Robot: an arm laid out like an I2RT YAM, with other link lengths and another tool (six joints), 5 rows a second.
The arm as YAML. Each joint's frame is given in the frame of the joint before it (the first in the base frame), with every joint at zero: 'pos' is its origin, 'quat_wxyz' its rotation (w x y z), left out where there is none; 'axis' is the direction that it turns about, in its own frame. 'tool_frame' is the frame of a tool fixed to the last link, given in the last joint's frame.
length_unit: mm
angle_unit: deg
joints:
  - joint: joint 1
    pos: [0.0, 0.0, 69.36]
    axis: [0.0, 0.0, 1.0]
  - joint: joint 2
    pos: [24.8, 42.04, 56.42]
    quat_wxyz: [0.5, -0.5, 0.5, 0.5]
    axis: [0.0, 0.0, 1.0]
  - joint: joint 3
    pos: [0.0, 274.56, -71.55]
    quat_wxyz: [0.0, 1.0, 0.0, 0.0]
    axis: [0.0, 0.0, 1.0]
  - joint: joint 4
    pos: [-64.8, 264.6, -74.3]
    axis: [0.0, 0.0, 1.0]
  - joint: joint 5
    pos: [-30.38, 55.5, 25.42]
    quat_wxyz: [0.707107, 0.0, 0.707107, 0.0]
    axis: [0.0, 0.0, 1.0]
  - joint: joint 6
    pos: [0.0, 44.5, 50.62]
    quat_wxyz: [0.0, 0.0, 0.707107, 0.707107]
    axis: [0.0, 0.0, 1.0]
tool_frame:
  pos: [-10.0, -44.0, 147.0]
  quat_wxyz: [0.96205, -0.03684, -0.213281, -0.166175]
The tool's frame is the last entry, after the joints.
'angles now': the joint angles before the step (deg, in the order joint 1, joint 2, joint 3, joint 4, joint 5, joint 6). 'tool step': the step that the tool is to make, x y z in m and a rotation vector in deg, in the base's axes. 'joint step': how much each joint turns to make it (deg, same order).
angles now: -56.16 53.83 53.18 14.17 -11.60 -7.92
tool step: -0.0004 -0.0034 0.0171 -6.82 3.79 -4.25
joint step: -0.05 1.41 2.92 0.62 2.32 -7.91
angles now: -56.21 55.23 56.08 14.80 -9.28 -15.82
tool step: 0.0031 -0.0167 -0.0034 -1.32 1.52 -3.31
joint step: 0.00 2.72 0.67 1.91 2.65 -2.84
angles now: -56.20 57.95 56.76 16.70 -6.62 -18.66
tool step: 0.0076 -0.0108 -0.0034 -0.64 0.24 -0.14
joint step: -0.03 2.77 0.35 2.75 -0.05 -0.57
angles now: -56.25 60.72 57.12 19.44 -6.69 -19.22
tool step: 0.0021 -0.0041 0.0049 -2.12 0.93 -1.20
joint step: 0.00 1.26 1.01 1.24 0.60 -2.22
